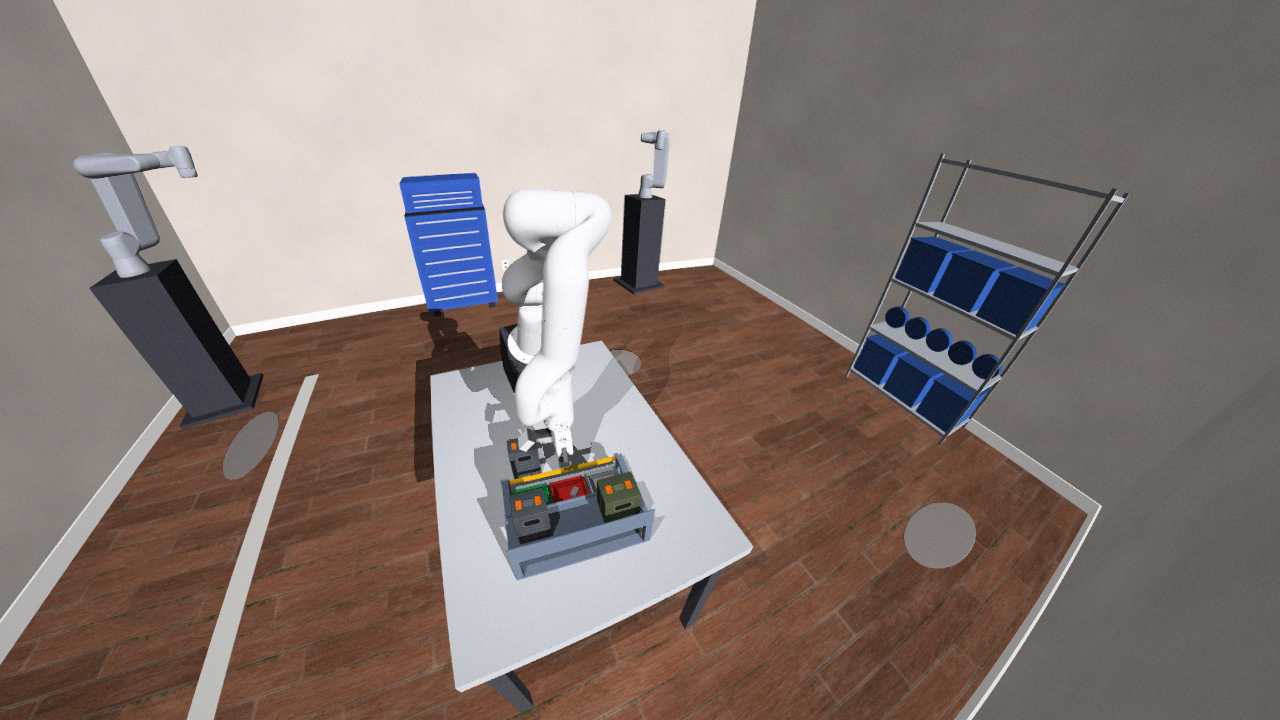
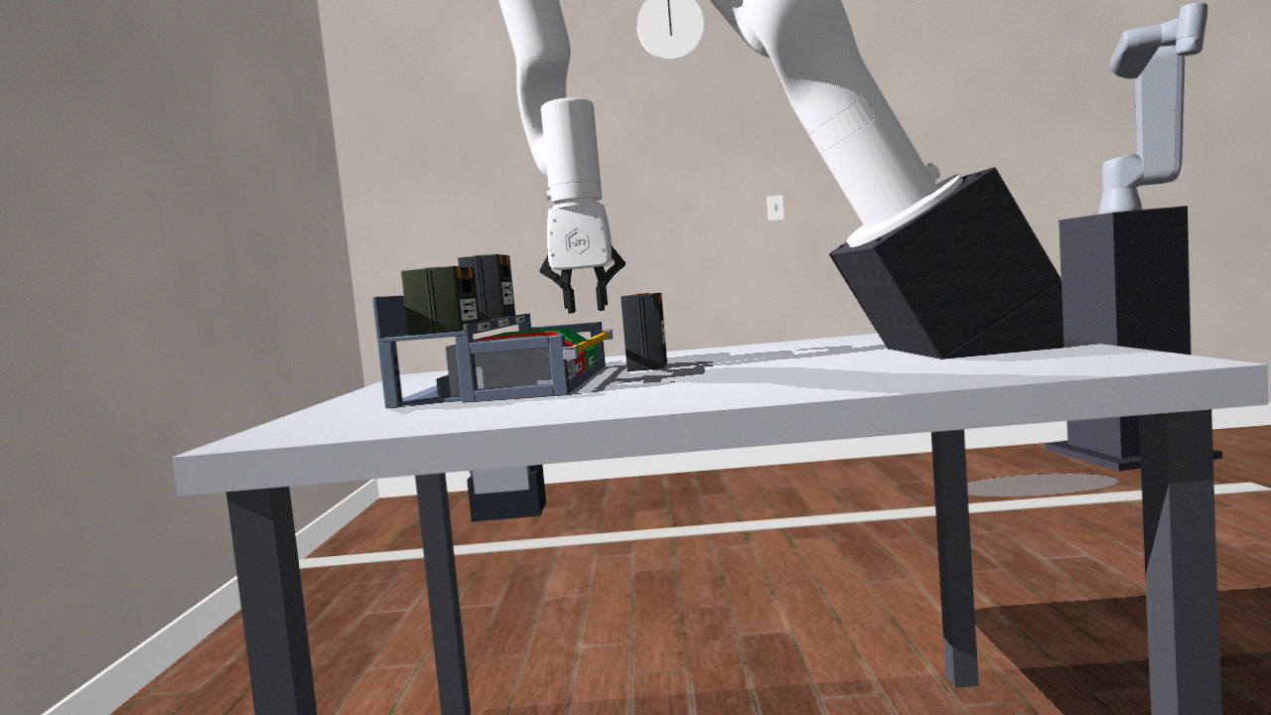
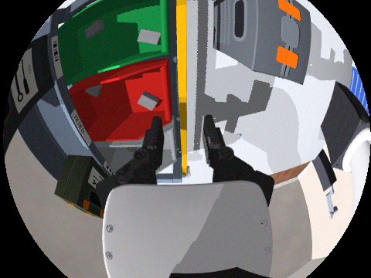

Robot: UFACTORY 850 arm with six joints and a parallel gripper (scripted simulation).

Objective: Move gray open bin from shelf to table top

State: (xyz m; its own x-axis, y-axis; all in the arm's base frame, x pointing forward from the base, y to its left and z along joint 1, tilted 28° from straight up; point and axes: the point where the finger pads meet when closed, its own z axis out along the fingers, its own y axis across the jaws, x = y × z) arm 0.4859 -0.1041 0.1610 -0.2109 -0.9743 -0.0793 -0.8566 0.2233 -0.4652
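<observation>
My hand is 70 mm above the yellow strip. From my hand the other things lie so: red bin: 100 mm ahead, 90 mm below, 30 mm to the right; green bin: 130 mm to the right, 90 mm below, 70 mm ahead; gray bin: 130 mm ahead, 90 mm below, 80 mm to the left.
</observation>
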